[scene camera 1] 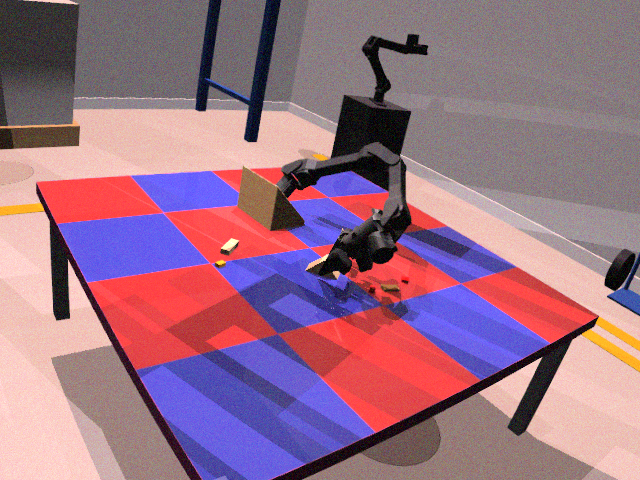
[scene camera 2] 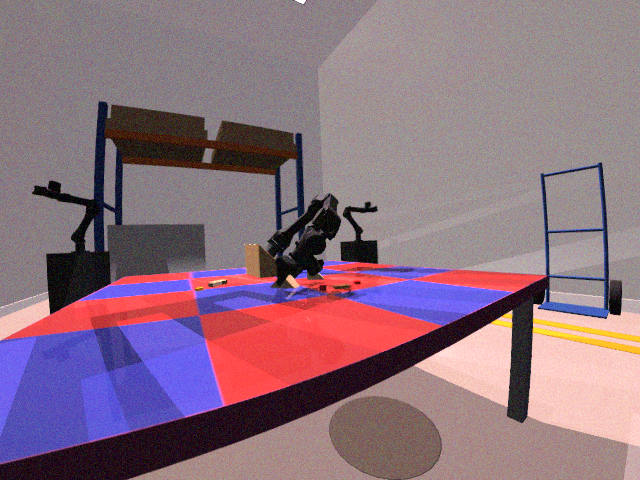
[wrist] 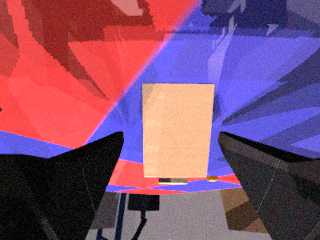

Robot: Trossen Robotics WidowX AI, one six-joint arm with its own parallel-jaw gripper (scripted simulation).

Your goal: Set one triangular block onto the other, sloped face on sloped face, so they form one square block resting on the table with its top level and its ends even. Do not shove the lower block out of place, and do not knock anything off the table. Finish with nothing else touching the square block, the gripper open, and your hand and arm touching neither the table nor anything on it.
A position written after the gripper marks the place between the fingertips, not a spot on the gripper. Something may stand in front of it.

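Note:
Gripper (scene camera 1: 323,267) open, holding nothing. Gripper also at (scene camera 2: 284,283) and (wrist: 171,136).

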